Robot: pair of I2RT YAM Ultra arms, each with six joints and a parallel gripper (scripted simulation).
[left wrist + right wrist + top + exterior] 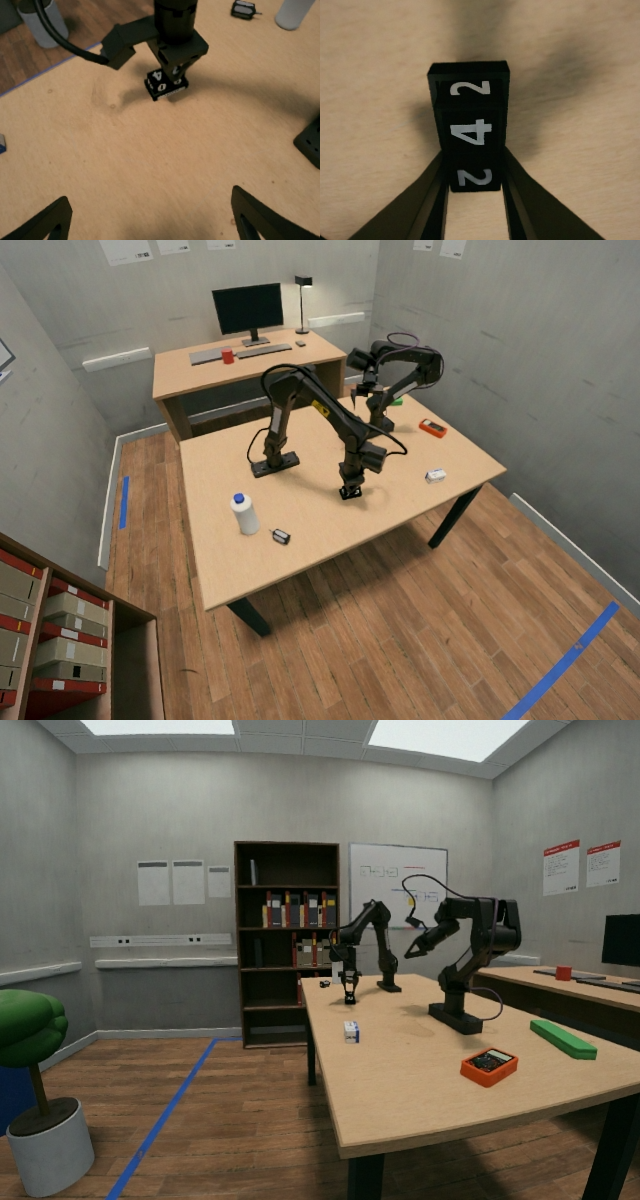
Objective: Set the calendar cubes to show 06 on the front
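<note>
Now: right hand 30 mm above the black calendar tray and 10 mm to the right of it. From my right hand the other things lie so: orange meter: 590 mm to the left, 150 mm behind, 20 mm below.
</note>
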